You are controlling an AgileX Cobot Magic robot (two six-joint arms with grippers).
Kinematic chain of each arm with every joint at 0, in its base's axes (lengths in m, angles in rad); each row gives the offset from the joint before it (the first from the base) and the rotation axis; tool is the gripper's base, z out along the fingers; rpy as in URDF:
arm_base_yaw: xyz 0 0 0.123 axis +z
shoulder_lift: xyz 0 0 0 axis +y
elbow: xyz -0.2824 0 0.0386 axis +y
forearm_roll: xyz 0.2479 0 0.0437 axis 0.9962 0 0.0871
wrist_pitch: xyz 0 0 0 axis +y
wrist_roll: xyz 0.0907 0 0.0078 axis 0.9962 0 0.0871
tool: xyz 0 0 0 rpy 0 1.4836 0
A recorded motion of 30 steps. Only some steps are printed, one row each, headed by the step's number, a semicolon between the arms.
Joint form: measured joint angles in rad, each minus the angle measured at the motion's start. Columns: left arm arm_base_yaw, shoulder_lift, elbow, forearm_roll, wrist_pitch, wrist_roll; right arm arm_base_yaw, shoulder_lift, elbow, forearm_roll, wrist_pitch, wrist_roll.
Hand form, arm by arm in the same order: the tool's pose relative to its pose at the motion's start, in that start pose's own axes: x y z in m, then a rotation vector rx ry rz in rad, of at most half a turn. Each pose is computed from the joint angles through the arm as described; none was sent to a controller.
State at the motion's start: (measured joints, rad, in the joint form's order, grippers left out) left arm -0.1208 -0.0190 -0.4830 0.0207 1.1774 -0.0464; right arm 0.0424 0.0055 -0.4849 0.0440 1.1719 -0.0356
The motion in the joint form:
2: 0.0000 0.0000 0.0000 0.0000 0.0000 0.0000; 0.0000 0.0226 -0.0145 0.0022 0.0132 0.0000
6: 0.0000 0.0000 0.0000 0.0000 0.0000 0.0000; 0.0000 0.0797 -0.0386 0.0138 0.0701 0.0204
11: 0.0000 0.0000 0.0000 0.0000 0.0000 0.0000; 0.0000 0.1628 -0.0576 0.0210 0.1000 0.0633
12: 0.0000 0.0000 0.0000 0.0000 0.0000 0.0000; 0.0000 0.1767 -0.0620 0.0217 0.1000 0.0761
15: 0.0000 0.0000 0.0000 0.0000 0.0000 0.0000; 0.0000 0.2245 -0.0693 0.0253 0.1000 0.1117
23: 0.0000 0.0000 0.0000 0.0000 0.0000 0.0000; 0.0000 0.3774 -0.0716 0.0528 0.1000 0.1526
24: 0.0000 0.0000 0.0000 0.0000 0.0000 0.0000; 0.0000 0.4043 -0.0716 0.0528 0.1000 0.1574
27: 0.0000 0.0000 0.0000 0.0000 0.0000 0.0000; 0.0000 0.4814 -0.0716 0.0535 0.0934 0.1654
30: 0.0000 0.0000 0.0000 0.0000 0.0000 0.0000; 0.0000 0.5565 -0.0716 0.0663 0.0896 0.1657
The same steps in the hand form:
2: 0.0000 0.0000 0.0000 0.0000 0.0000 0.0000; -0.0032 0.0002 -0.0009 -0.0026 0.0212 0.0012
6: 0.0000 0.0000 0.0000 0.0000 0.0000 0.0000; -0.0073 0.0012 -0.0001 -0.0150 0.1108 0.0272
11: 0.0000 0.0000 0.0000 0.0000 0.0000 0.0000; -0.0151 0.0015 0.0055 -0.0186 0.2050 0.0757
12: 0.0000 0.0000 0.0000 0.0000 0.0000 0.0000; -0.0171 0.0015 0.0063 -0.0177 0.2146 0.0891
15: 0.0000 0.0000 0.0000 0.0000 0.0000 0.0000; -0.0223 0.0015 0.0111 -0.0156 0.2555 0.1280
23: 0.0000 0.0000 0.0000 0.0000 0.0000 0.0000; -0.0329 0.0028 0.0320 -0.0255 0.4070 0.1887
24: 0.0000 0.0000 0.0000 0.0000 0.0000 0.0000; -0.0343 0.0026 0.0359 -0.0227 0.4339 0.1949
27: 0.0000 0.0000 0.0000 0.0000 0.0000 0.0000; -0.0383 0.0021 0.0476 -0.0160 0.5044 0.2074
30: 0.0000 0.0000 0.0000 0.0000 0.0000 0.0000; -0.0413 0.0027 0.0591 -0.0211 0.5758 0.2189

